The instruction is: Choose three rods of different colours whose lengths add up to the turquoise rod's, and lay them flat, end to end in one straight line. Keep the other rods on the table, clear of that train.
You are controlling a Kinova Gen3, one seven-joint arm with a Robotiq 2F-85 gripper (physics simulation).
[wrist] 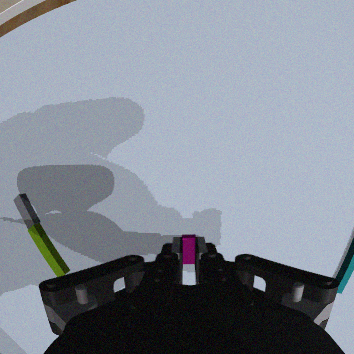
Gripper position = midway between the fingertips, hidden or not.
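Lime green rod (37, 233), visible. Gripper (188, 248), likewise.
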